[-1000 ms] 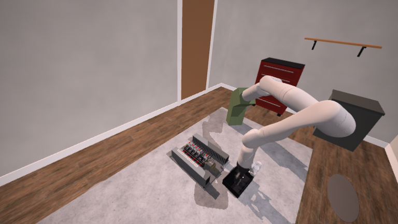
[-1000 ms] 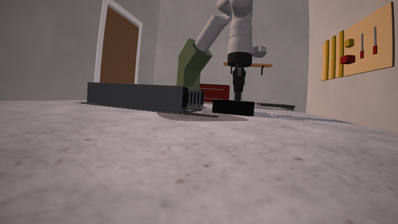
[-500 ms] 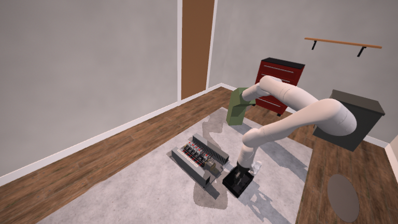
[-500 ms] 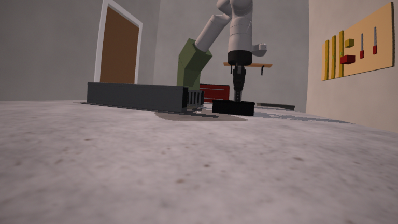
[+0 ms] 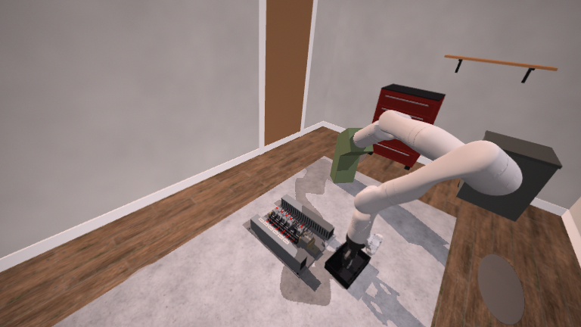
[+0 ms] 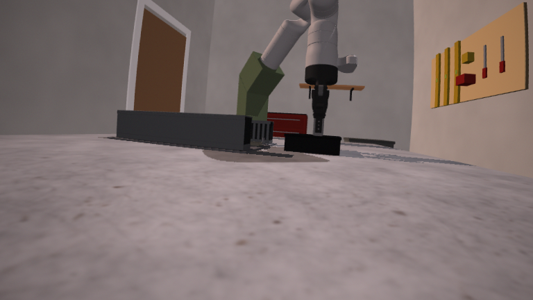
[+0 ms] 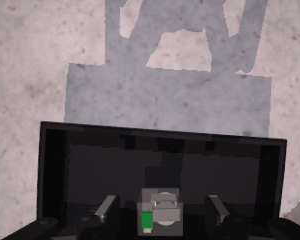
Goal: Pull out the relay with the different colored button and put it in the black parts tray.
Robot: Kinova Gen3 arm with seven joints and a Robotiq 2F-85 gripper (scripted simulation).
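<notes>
Right now my hand is 20 mm above the relay. From my hand the other things lie so: black parts tray (30 mm below, 10 mm to the right).
</notes>
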